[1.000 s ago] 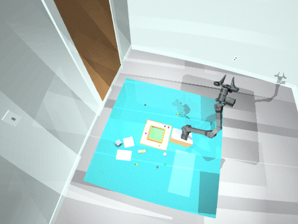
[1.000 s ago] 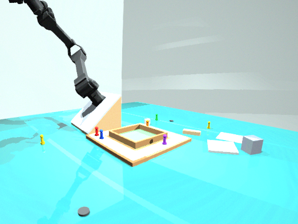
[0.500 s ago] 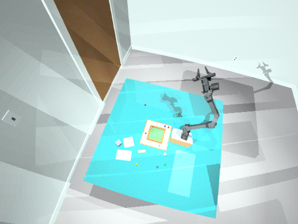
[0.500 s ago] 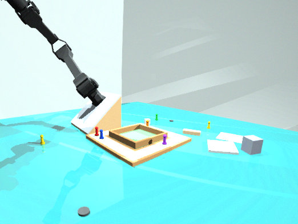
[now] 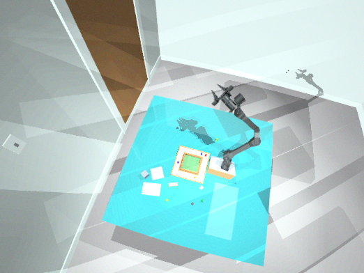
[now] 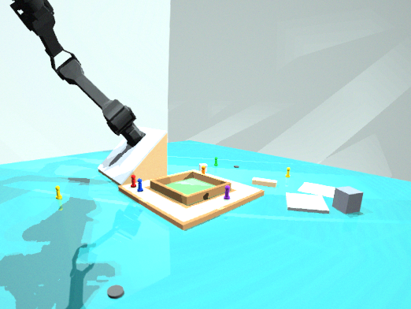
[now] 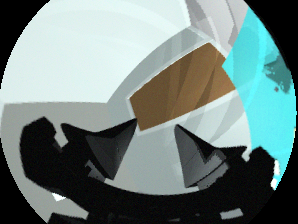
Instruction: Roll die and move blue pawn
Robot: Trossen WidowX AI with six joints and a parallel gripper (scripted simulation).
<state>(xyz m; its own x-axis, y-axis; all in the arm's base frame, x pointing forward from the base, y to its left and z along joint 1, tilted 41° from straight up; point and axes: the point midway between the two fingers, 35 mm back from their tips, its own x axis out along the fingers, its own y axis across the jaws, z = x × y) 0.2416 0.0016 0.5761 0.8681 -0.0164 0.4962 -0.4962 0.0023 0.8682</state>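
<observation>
Right now my gripper tip is 200 mm past the white die, 590 mm to the right of it and 520 mm above it. Also, from my gripper tip: red pawn (130 mm behind, 310 mm to the left, 510 mm below); then blue pawn (90 mm behind, 310 mm to the left, 510 mm below); then green tray (40 mm behind, 430 mm to the left, 530 mm below).
</observation>
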